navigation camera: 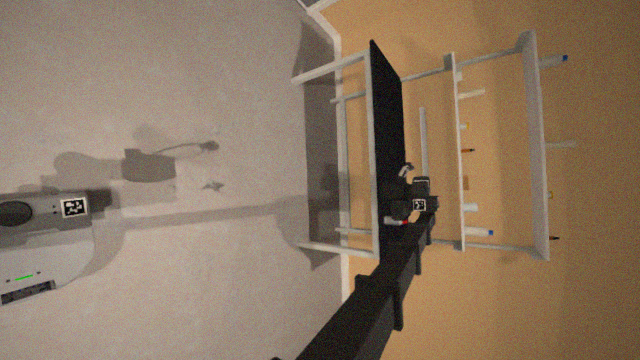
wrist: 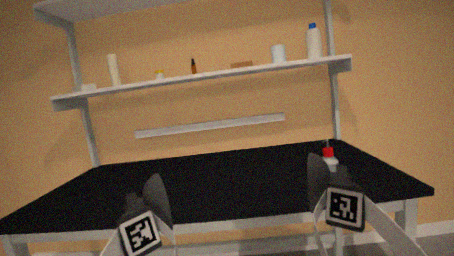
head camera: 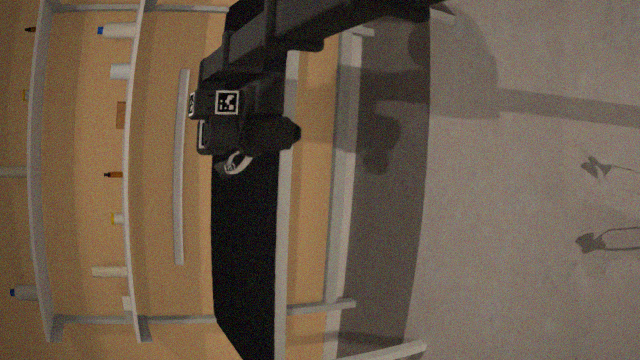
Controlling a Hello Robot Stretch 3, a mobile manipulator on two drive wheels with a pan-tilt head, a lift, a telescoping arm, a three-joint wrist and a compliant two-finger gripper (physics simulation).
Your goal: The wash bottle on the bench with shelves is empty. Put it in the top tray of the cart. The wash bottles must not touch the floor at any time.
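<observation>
The wash bottle, white with a red cap, stands upright on the black bench top, near its right end in the wrist view. The right finger partly covers it there. In the head camera view the bottle does not show; the arm and wrist cover that part of the bench. My gripper is open, with its fingers wide apart. The bottle is beyond the right finger, not between the fingertips. In the navigation view the wrist is beside the bottle. The cart does not show in these views.
A lower shelf above the bench holds a blue-capped bottle, a white beaker and small items. A higher shelf also holds items. The arm reaches across the bench's end.
</observation>
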